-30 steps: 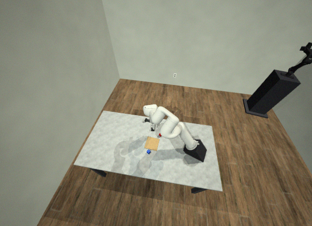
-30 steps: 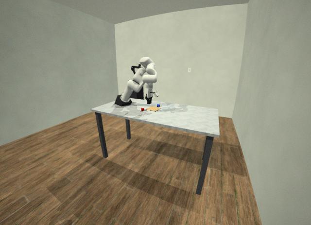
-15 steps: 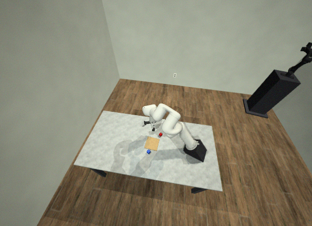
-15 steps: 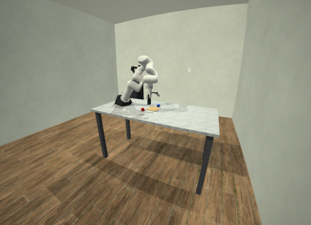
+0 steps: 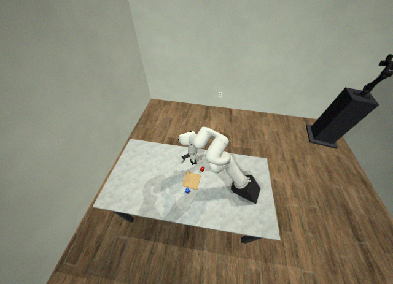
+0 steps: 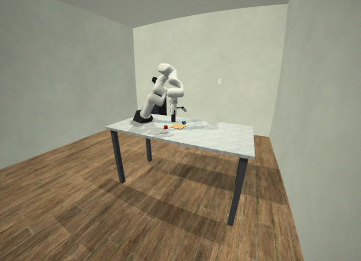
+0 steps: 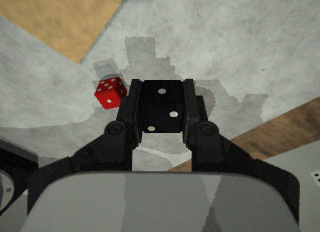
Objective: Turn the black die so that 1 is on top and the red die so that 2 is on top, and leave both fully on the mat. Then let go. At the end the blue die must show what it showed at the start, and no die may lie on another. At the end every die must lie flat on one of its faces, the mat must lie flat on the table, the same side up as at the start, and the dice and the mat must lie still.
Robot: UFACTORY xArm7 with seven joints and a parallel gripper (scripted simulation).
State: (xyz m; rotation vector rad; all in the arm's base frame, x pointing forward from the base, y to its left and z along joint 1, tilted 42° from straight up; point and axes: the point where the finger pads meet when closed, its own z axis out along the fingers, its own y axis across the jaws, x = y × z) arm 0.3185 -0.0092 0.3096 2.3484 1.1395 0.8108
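Right now the red die is 10 cm behind my hand and 9 cm below it. From my hand the other things lie so: black die: 1 cm below; blue die: 23 cm to the left, 9 cm below, 3 cm behind; tan mat: 13 cm to the left, 11 cm below, 3 cm behind.
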